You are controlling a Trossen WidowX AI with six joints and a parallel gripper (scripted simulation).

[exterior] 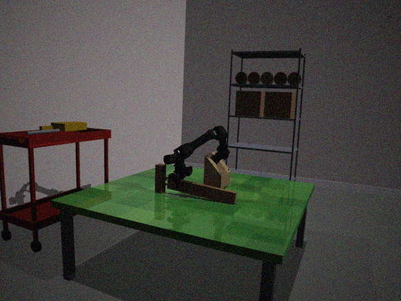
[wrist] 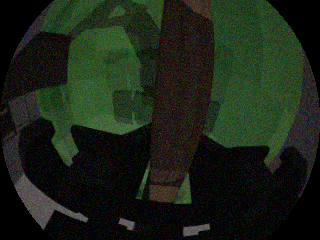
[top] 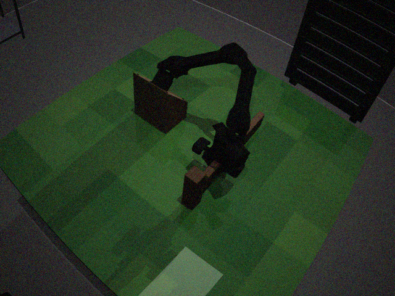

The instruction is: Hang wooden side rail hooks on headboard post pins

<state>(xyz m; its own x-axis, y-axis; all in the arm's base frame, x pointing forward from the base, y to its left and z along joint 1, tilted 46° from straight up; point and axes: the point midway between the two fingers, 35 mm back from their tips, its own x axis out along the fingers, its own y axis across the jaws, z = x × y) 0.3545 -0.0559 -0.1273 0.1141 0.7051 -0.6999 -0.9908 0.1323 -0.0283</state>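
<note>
Now: gripper tip 10 mm past the headboard post, 130 mm to the left of it and 40 mm below it.
</note>
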